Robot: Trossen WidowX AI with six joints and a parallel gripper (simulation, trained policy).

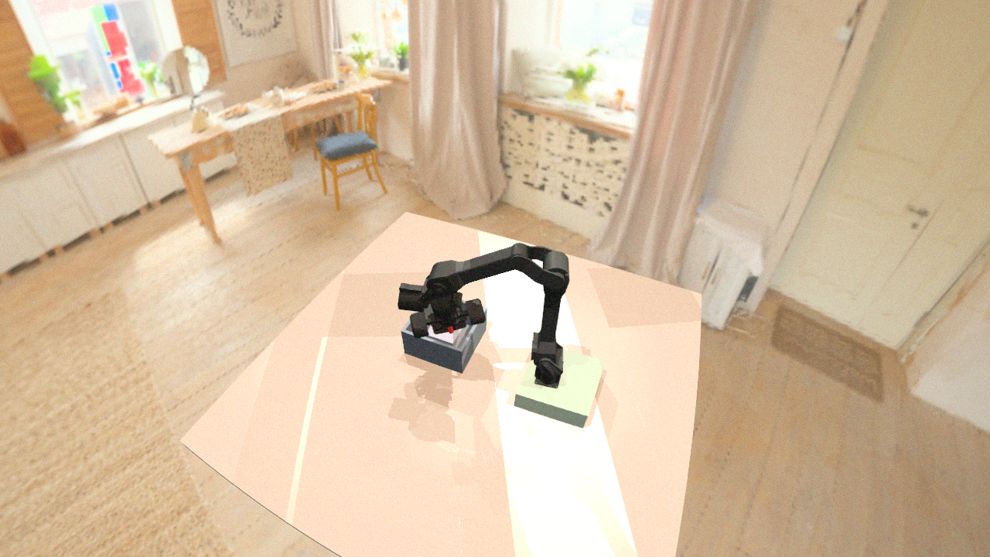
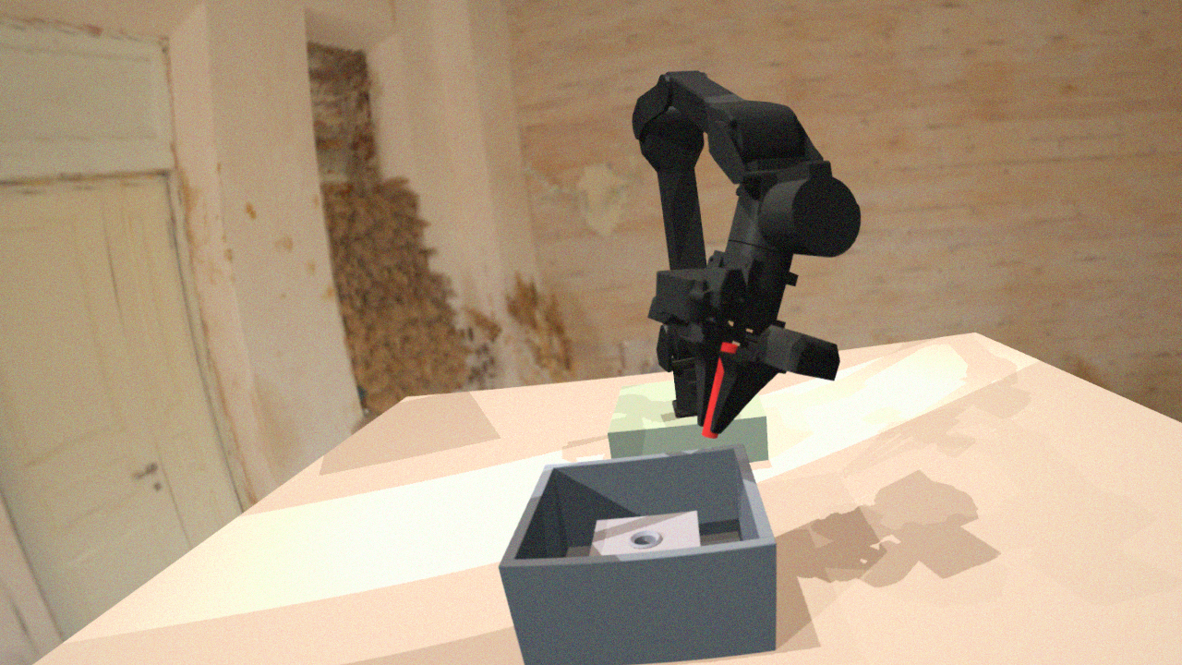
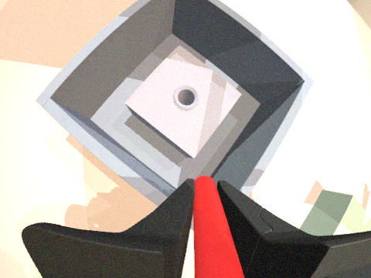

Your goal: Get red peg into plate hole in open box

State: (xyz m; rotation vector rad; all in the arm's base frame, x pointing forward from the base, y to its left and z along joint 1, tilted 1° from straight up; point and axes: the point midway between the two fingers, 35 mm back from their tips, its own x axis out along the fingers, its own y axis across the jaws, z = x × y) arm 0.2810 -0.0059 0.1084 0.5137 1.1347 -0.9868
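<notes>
My gripper tip is now 1 cm to the right of the red peg and 3 cm below it. Round my gripper tip: white plate (4 cm ahead, 6 cm to the right, 9 cm below); then grey box (4 cm ahead, 6 cm to the right, 11 cm below).
</notes>
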